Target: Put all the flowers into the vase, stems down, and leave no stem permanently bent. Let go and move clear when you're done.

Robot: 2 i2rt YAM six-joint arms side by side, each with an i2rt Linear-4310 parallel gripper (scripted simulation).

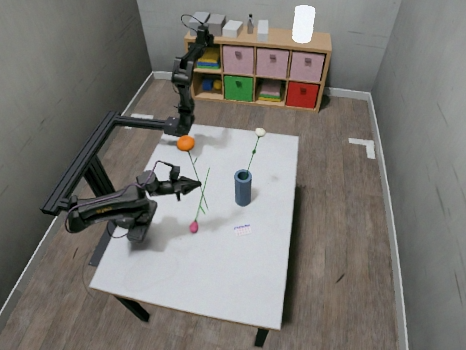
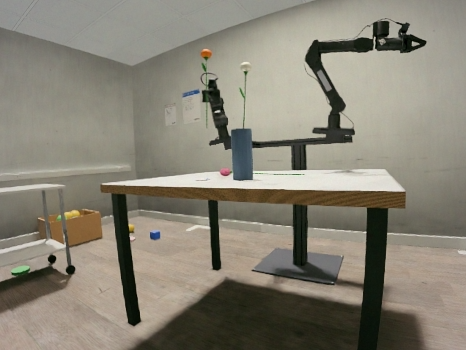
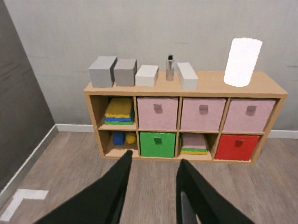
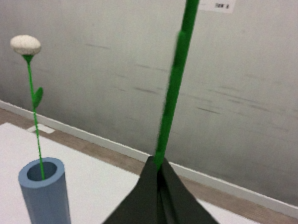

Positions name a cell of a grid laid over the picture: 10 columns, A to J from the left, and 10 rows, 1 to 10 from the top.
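Labels:
There's a blue vase (image 2: F4), and it's 0.98 m from the lens.

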